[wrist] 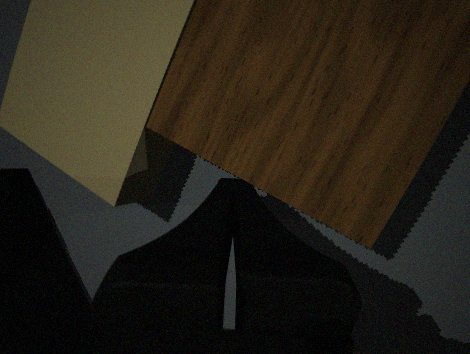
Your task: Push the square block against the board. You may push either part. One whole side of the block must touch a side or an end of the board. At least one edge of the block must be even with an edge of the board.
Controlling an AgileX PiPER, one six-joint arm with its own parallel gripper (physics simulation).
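A brown wood-grained piece (310, 105) fills the upper middle and right. A pale yellow piece (85, 100) lies along its left side, with a thin dark line between them; whether they fully touch is unclear. The yellow piece's near end reaches further down the view than the brown piece's near left corner, so these ends look stepped. The far ends are out of view, so I cannot tell which piece is the square block and which the board. My gripper (234, 198) is shut and empty, its black tips at the brown piece's near edge; contact is hard to tell.
A grey surface (65, 210) lies beneath the pieces. Dark shadows run along the brown piece's right side, below its near left corner and right of the gripper. A black shape (25, 260) fills the lower left corner.
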